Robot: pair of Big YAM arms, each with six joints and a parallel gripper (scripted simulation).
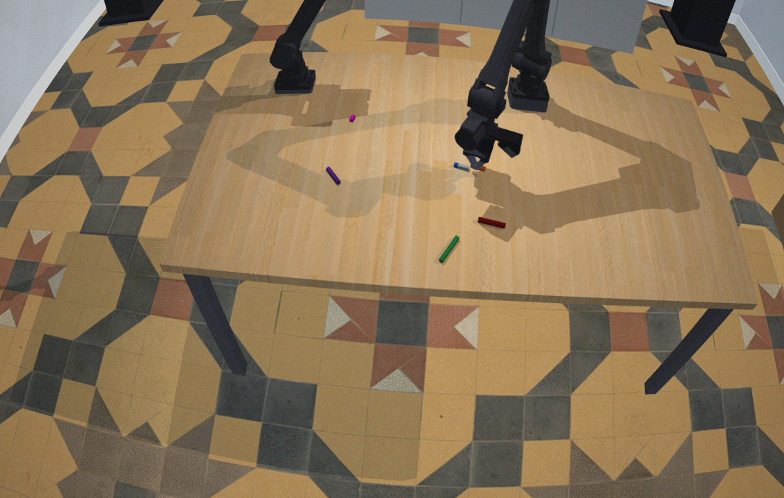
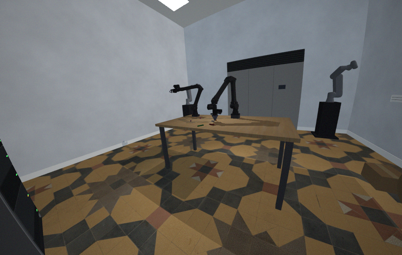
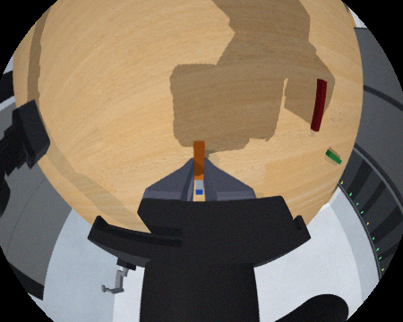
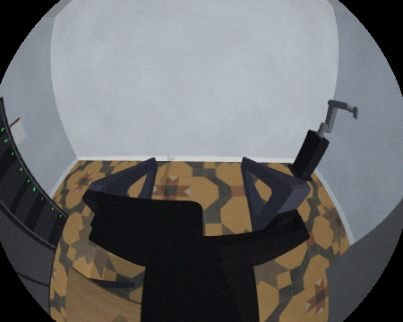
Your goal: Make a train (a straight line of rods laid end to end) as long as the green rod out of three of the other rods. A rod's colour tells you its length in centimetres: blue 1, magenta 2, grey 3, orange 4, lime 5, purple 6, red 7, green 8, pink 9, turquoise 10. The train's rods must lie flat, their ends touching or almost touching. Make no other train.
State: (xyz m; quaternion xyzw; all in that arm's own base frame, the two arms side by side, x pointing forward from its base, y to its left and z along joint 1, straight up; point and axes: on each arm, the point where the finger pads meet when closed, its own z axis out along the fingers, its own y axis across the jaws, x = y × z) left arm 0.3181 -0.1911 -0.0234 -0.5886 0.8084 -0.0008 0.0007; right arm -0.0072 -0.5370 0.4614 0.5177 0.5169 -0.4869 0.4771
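My left gripper is now 1 cm past the grey rod, 3 cm to the left of it and 2 cm above it. Also, from my left hand: green rod: 26 cm ahead, 6 cm to the right, 2 cm below; blue rod: 1 cm behind, 5 cm to the right, 2 cm below; red rod: 17 cm ahead, 4 cm to the left, 2 cm below.
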